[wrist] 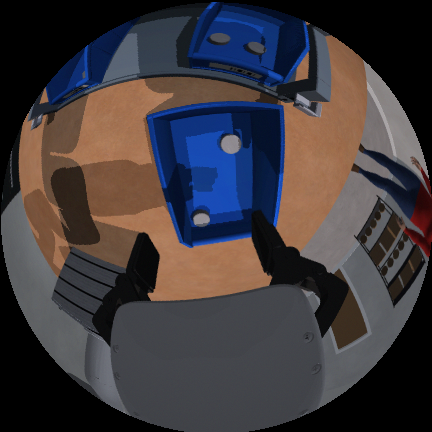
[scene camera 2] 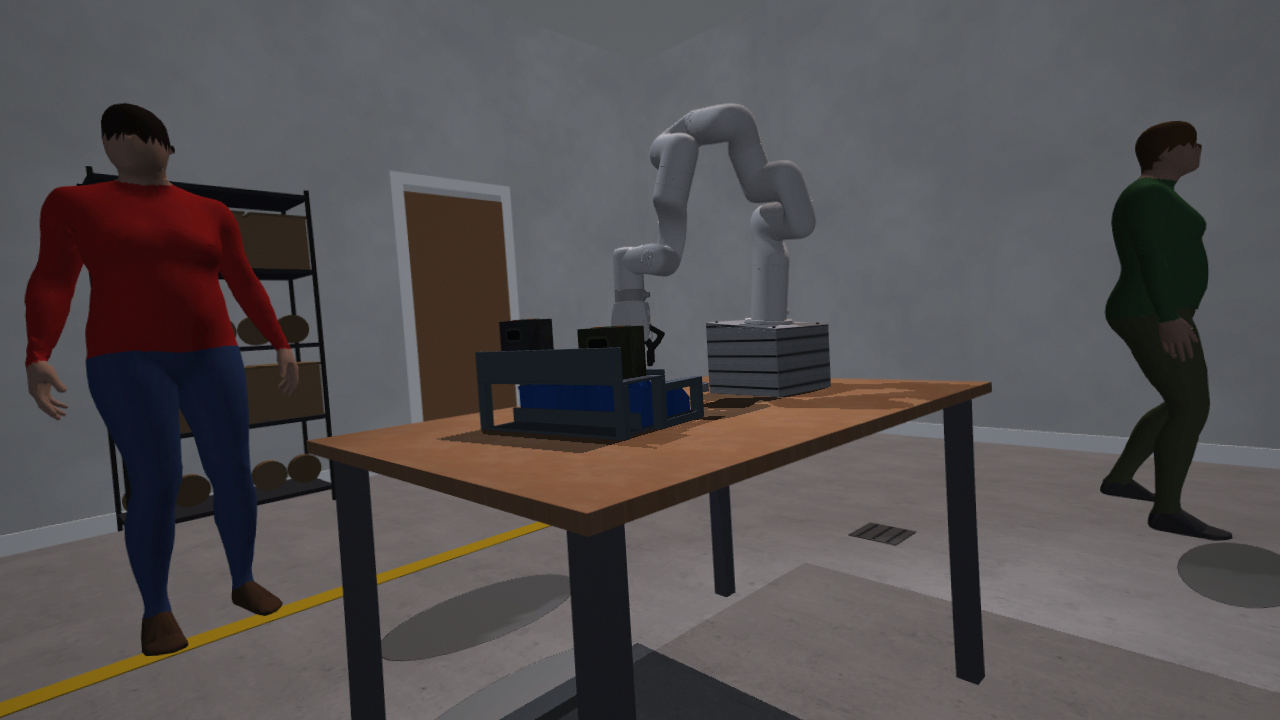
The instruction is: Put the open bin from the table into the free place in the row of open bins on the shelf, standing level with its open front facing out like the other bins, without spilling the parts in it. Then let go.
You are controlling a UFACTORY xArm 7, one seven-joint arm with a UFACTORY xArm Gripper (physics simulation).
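Seen in the pictures: gripper, between the fingertips: [wrist: 199,235]; arm's base, origin of its link: [scene camera 2: 768,323].
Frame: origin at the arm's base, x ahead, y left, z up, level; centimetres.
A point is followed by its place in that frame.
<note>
The open blue bin [wrist: 212,170] @(x 34.4, y -24.4, z -17.7 cm) stands upright on the table, with two pale round parts inside, one near the far end and one near the near end. The grey shelf [scene camera 2: 550,365] @(x 73.6, y -10.8, z -4.8 cm) [wrist: 160,50] @(x 51.3, y -14.8, z -17.4 cm) is beyond it in the wrist view. Its row shows a blue bin with two parts [wrist: 242,30] @(x 57.8, y -23.9, z -17.1 cm) and another blue bin [wrist: 67,82] at the left, with bare shelf between them. My gripper [scene camera 2: 651,351] @(x 31.7, y -22.9, z -8.7 cm) [wrist: 199,235] @(x 31.7, y -22.9, z -8.7 cm) is open and empty, above the near end of the table bin. In the scene view the shelf hides much of the table bin.
Two dark boxes [scene camera 2: 528,333] @(x 69.1, y -20.8, z 1.3 cm) [scene camera 2: 626,351] @(x 68.1, y 3.0, z -2.9 cm) stand on top of the shelf. The slatted robot base [scene camera 2: 769,358] @(x 14.5, y 6.4, z -8.6 cm) [wrist: 85,282] @(x 13.1, y 0.3, z -10.4 cm) stands on the wooden table [scene camera 2: 805,429] @(x 54.8, y 30.8, z -18.0 cm) [wrist: 320,150] @(x 42.0, y -40.8, z -18.1 cm). A person in red [scene camera 2: 156,268] and one in green [scene camera 2: 1159,241] stand off the table.
</note>
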